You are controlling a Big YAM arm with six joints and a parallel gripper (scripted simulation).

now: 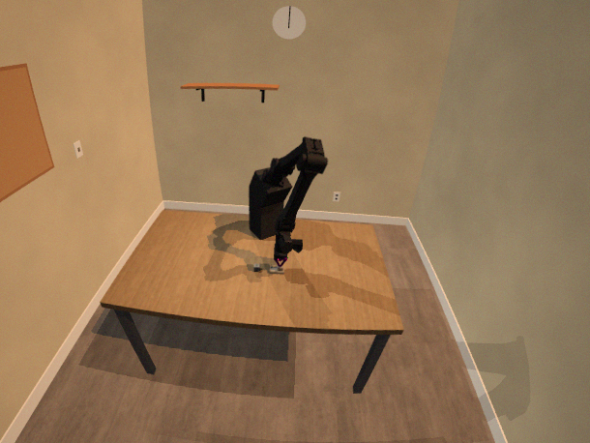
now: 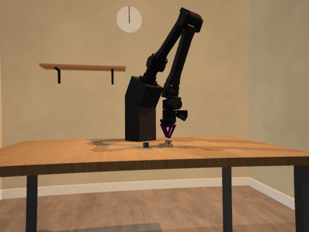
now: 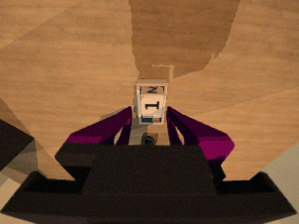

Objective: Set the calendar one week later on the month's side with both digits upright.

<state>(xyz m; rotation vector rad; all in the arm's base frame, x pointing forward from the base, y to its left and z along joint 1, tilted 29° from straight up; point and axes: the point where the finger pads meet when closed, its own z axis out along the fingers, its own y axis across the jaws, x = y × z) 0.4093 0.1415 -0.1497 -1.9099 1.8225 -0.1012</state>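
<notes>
Right now my hand is 1 cm to the left of the tray and 5 cm above it.
</notes>
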